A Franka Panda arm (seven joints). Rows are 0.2 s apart.
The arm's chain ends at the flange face. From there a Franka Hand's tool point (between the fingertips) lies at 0.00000 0.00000 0.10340 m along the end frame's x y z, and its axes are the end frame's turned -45 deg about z.
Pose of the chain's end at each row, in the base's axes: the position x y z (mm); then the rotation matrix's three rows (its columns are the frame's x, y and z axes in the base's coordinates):
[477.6 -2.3 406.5], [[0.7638 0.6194 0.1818], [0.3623 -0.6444 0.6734], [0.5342 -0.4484 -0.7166]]
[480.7 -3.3 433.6], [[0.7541 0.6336 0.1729], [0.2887 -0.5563 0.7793], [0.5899 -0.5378 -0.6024]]
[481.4 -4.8 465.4], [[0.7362 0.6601 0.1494], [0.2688 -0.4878 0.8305], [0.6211 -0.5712 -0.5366]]
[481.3 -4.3 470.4], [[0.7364 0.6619 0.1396], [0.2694 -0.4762 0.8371], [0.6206 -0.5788 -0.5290]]
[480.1 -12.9 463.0], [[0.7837 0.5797 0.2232], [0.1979 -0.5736 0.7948], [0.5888 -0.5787 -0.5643]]
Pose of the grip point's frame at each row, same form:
[496.4 67.3 332.4], [[0.1021 0.9781 0.1818], [0.7118 -0.1995 0.6734], [0.6948 0.0607 -0.7166]]
[498.6 77.3 371.3], [[0.0852 0.9813 0.1729], [0.5975 -0.1892 0.7793], [0.7974 0.0368 -0.6024]]
[496.8 81.1 409.9], [[0.0538 0.9873 0.1494], [0.5350 -0.1549 0.8305], [0.8431 0.0353 -0.5366]]
[495.7 82.3 415.7], [[0.0527 0.9887 0.1396], [0.5272 -0.1462 0.8371], [0.8481 0.0296 -0.5290]]
[503.2 69.3 404.7], [[0.1442 0.9641 0.2232], [0.5455 -0.2657 0.7948], [0.8255 0.0071 -0.5643]]

